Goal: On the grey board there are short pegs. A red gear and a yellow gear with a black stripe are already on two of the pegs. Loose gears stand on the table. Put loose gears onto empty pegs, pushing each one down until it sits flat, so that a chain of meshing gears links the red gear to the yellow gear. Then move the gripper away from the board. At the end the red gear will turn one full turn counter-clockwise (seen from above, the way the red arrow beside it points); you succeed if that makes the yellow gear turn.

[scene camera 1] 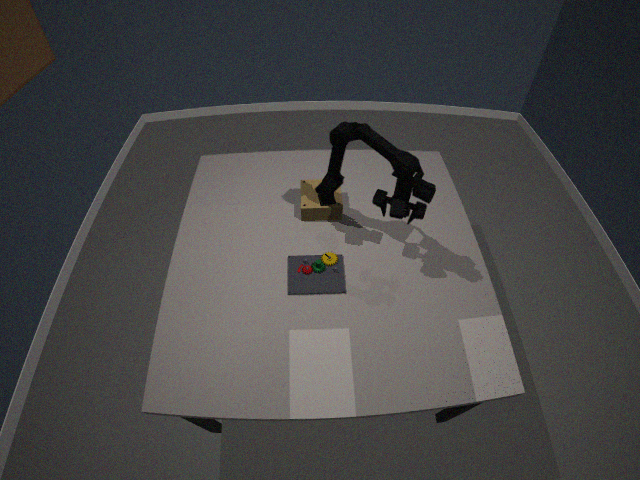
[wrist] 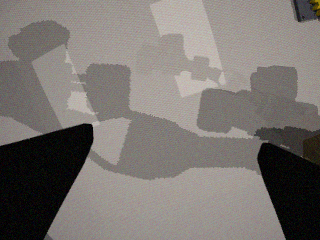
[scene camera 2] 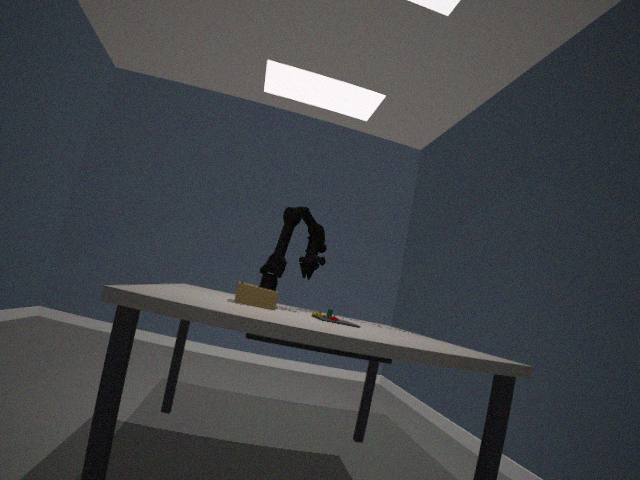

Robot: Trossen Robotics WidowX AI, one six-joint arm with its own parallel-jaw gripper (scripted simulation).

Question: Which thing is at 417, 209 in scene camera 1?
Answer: My gripper.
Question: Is my gripper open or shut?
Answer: Open.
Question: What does my gripper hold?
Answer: Nothing.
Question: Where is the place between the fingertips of my gripper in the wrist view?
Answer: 178, 142
